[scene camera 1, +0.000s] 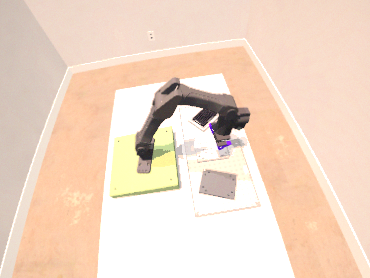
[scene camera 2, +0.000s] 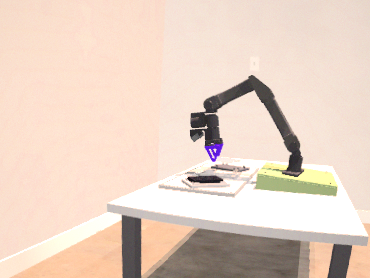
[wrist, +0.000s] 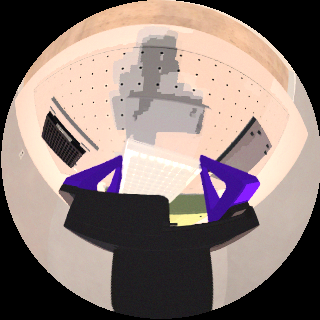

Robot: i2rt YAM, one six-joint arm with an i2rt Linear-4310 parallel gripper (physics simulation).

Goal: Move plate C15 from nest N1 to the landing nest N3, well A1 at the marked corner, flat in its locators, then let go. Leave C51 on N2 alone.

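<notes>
My gripper [scene camera 1: 221,144] [scene camera 2: 213,153] [wrist: 160,158] has purple fingers and is shut on plate C15 [wrist: 155,174], a pale, see-through well plate held tilted in the air above the pegboard [scene camera 1: 242,191] [scene camera 2: 170,186] [wrist: 89,86]. Below and just ahead of it lies a light rectangular nest, N3 [scene camera 1: 206,156] [wrist: 178,119], partly in the arm's shadow. The dark grey nest N1 [scene camera 1: 218,183] [scene camera 2: 229,167] [wrist: 252,143] lies bare to one side. The black plate C51 [scene camera 1: 204,116] [scene camera 2: 205,178] [wrist: 61,140] sits on its white nest N2 on the other side. The held plate hardly shows in the scene views.
The arm's base stands on a green block [scene camera 1: 128,179] [scene camera 2: 298,182] beside the pegboard on the white table [scene camera 1: 179,239] [scene camera 2: 239,215]. The arm's elbow reaches over the pegboard's far end near C51.
</notes>
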